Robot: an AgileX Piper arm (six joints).
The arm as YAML. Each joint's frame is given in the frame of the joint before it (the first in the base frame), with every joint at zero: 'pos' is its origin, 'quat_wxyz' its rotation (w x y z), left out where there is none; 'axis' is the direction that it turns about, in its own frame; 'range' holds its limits. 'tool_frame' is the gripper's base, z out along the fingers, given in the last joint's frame.
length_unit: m
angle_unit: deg
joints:
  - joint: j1
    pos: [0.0, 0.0, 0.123]
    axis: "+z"
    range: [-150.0, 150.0]
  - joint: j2
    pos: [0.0, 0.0, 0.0]
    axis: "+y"
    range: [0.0, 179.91]
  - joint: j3
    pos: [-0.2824, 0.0, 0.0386]
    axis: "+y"
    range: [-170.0, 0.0]
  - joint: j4
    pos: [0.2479, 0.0, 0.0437]
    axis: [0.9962, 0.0, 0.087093]
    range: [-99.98, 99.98]
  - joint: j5
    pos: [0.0, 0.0, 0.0]
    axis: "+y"
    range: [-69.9, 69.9]
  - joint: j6
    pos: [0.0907, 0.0, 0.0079]
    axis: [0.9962, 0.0, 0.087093]
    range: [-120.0, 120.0]
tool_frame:
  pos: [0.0, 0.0, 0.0]
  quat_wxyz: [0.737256, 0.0, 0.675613, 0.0]
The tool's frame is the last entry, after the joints.
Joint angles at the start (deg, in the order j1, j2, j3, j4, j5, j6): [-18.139, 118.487, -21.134, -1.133, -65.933, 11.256]
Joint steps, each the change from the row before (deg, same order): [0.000, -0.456, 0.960, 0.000, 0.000, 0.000]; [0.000, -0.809, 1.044, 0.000, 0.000, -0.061]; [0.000, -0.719, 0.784, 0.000, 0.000, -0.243]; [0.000, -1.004, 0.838, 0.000, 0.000, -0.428]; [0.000, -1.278, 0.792, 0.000, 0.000, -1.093]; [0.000, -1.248, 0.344, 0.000, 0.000, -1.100]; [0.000, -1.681, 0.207, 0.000, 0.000, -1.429]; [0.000, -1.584, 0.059, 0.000, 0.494, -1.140]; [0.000, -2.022, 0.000, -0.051, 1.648, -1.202]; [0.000, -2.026, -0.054, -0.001, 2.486, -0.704]
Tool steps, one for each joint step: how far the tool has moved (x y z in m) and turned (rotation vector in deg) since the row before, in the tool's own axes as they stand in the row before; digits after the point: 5 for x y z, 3 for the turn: [0.00148, -0.00020, -0.00418, 0.094, 0.495, 0.009]; [0.00029, 0.00003, -0.00488, 0.044, 0.231, -0.057]; [-0.00021, 0.00011, -0.00380, 0.012, 0.064, -0.242]; [-0.00115, 0.00029, -0.00432, -0.030, -0.163, -0.431]; [-0.00238, 0.00050, -0.00447, -0.080, -0.479, -1.102]; [-0.00386, 0.00066, -0.00274, -0.132, -0.894, -1.116]; [-0.00611, 0.00090, -0.00275, -0.184, -1.462, -1.456]; [-0.00549, 0.00065, -0.00206, -0.101, -1.026, -1.167]; [-0.00566, 0.00062, -0.00240, -0.062, -0.370, -1.261]; [-0.00451, 0.00033, -0.00235, 0.049, 0.404, -0.743]
